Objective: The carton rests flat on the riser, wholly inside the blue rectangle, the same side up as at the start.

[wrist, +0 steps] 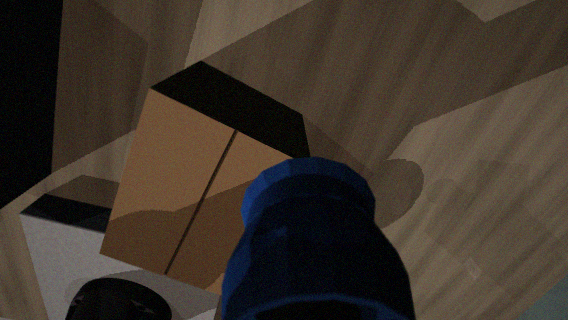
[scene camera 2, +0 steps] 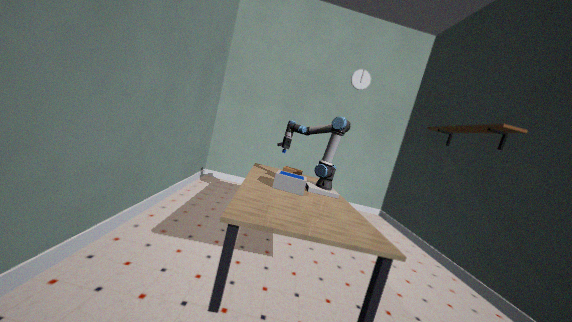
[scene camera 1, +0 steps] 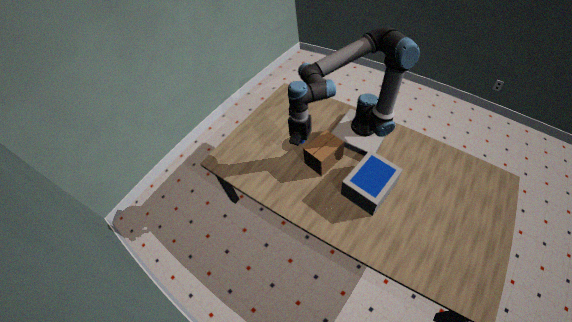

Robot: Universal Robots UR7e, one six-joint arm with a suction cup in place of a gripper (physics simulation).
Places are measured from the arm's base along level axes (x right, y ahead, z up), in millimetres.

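Pixels of known places: end effector, tool point: [wrist: 307, 216] [scene camera 2: 283, 152] [scene camera 1: 301, 140]; arm's base, origin of the base link: [wrist: 125, 307] [scene camera 2: 323, 187] [scene camera 1: 363, 127].
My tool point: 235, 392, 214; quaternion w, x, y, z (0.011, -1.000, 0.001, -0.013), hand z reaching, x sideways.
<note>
For each thing: its top centre in the pictures, then the offset to it from my tool point, as dx, dy, dz. Level surfaces: height alone.
- brown carton, middle of its top: [wrist: 194, 215] [scene camera 1: 323, 144] [scene camera 2: 293, 168] -75, -111, -127
- white-grey riser, middle of its top: [scene camera 1: 373, 175] [scene camera 2: 291, 175] -365, -15, -137
- blue rectangle, middle of its top: [scene camera 1: 373, 175] [scene camera 2: 291, 175] -365, -15, -137
- wooden table, its level: dz -257
The brown carton [scene camera 1: 325, 150] [scene camera 2: 292, 170] [wrist: 170, 160] rests on the table, with a dark seam across its top. The white-grey riser [scene camera 1: 357, 198] [scene camera 2: 290, 185] stands beside it and bears the blue rectangle [scene camera 1: 373, 176] [scene camera 2: 292, 175], on which nothing lies. My gripper [scene camera 1: 302, 141] [scene camera 2: 284, 150] [wrist: 308, 187], a blue suction cup, is open and holds nothing. It hangs above the table on the far side of the carton from the riser, apart from the carton. In the wrist view the cup hides one corner of the carton. The blue rectangle does not show in the wrist view.
The arm's pale base plate [scene camera 1: 372, 144] [scene camera 2: 325, 191] [wrist: 42, 245] lies close to the carton and riser on the wooden table [scene camera 1: 440, 215] [scene camera 2: 300, 215]. A wooden shelf [scene camera 2: 475, 128] is on the dark wall. A black area fills the wrist view's upper left edge.
</note>
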